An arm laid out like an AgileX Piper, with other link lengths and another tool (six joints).
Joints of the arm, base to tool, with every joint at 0 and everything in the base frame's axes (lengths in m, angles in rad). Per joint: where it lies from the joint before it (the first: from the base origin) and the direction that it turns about. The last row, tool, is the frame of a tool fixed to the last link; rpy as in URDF.
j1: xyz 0 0 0.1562 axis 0 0 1
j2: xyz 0 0 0 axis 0 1 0
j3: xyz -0.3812 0 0.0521 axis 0 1 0
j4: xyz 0.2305 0 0.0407 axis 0.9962 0 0.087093
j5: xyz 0 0 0 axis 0 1 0
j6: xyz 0.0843 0 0.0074 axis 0.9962 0 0.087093
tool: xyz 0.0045 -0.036 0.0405 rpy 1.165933 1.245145 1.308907
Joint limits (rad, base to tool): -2.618..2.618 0..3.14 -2.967..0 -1.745..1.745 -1.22..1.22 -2.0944..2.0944
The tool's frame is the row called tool.
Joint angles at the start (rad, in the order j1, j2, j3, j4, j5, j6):
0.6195 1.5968 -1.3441 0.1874 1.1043 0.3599
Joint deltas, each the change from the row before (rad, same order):
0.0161 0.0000 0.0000 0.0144 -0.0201 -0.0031
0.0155 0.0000 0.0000 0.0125 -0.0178 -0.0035
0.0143 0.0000 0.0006 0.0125 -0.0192 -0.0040
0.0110 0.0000 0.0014 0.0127 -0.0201 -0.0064
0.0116 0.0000 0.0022 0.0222 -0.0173 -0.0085
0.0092 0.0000 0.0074 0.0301 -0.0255 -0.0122
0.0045 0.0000 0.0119 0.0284 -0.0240 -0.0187
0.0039 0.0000 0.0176 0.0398 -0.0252 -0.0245
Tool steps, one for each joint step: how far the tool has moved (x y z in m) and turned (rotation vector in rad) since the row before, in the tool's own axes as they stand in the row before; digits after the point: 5 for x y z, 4 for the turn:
0.00280 0.00601 0.00195 -0.0244 -0.0009 -0.0118
0.00275 0.00561 0.00190 -0.0215 -0.0001 -0.0120
0.00247 0.00525 0.00191 -0.0218 -0.0012 -0.0111
0.00175 0.00440 0.00175 -0.0215 -0.0026 -0.0101
0.00271 0.00457 0.00247 -0.0256 0.0049 -0.0063
0.00254 0.00369 0.00341 -0.0316 0.0041 -0.0018
0.00182 0.00158 0.00363 -0.0254 0.0049 -0.0031
0.00271 0.00065 0.00495 -0.0291 0.0112 0.0016

